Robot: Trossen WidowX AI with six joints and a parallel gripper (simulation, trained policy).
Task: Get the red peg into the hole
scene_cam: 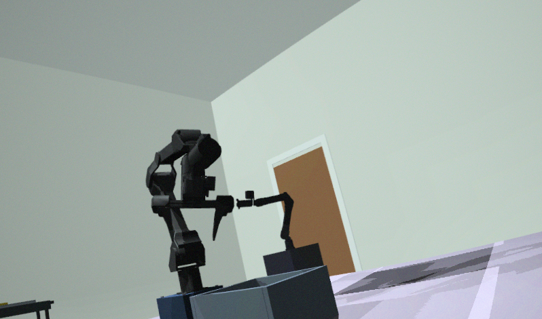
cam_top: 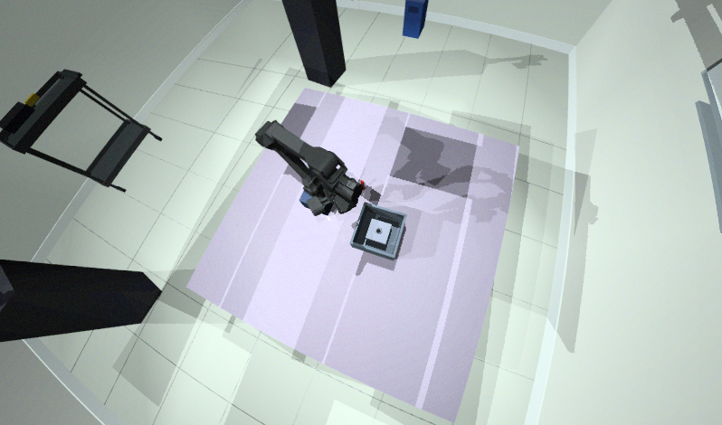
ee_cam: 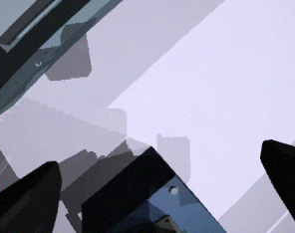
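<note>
My gripper tip is 1 cm past the red peg, 19 cm to the right of it and 17 cm above it. Round my gripper tip: grey box: 16 cm ahead, 3 cm to the left, 18 cm below; then grey plate: 16 cm ahead, 3 cm to the left, 16 cm below.
</note>
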